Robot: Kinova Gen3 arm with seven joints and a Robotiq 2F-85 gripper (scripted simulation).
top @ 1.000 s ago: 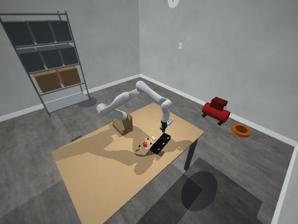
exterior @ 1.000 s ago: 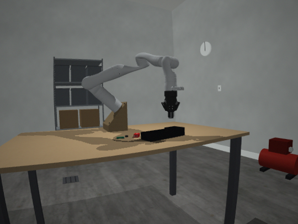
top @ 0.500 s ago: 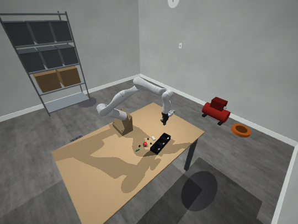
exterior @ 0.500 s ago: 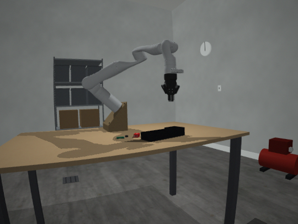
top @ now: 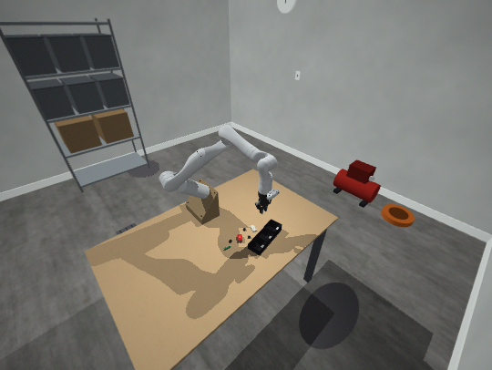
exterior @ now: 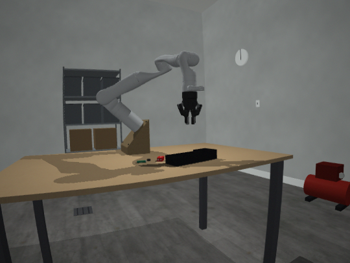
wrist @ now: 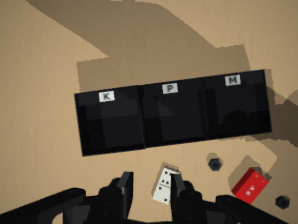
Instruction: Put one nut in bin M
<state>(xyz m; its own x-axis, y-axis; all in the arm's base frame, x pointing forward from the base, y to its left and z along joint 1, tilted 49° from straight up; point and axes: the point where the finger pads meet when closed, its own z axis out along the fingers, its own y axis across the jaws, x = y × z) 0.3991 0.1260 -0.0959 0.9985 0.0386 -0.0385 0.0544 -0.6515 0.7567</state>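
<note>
Now: the green AA battery 240 mm to the right of my hand, 190 mm below it and 40 mm behind it. Also, from my hand: black three-compartment bin 170 mm below, 50 mm ahead, 20 mm to the right; red 9V battery 180 mm below, 150 mm to the right, 40 mm behind; white domino 190 mm below, 60 mm behind, 20 mm to the right.
</note>
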